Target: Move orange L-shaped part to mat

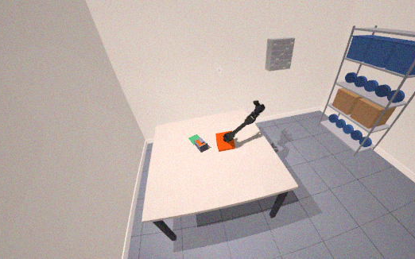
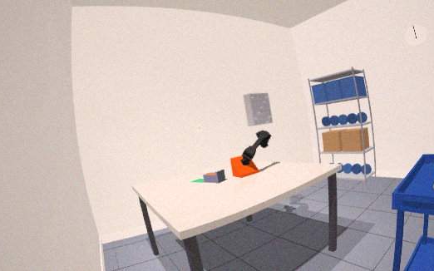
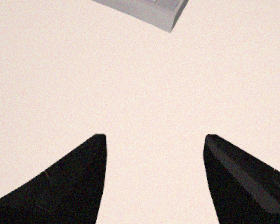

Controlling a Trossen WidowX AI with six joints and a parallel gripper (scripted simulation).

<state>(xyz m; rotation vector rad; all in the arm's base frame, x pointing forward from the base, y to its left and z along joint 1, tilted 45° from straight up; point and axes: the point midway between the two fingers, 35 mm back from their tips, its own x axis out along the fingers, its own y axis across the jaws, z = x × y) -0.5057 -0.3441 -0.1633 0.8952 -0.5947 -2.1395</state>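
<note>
The orange L-shaped part is 790 mm ahead of my gripper tip, 350 mm to the left of it and 190 mm below it. From my gripper tip the other things lie so: green mat: 850 mm ahead, 260 mm below, 200 mm to the left.
</note>
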